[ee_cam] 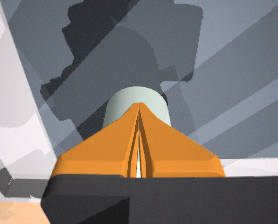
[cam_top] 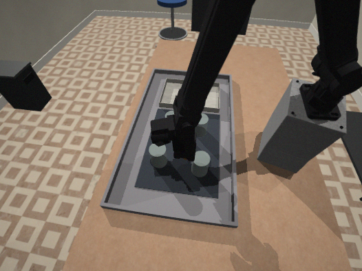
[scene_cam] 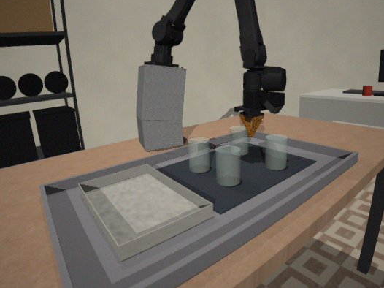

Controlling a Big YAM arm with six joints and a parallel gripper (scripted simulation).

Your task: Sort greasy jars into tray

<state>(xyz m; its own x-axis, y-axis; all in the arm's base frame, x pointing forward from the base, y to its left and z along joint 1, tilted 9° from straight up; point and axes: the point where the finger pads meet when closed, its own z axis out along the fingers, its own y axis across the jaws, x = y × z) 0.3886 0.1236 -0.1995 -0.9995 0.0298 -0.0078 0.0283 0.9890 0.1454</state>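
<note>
My gripper is now 10 cm to the left of the dark drying mat, 8 cm above it and 2 cm short of it. Also, from my hand: pale tray 42 cm to the right, 7 cm below, 2 cm ahead; rimmed steel table top 21 cm to the right, 8 cm below, 3 cm ahead.
</note>
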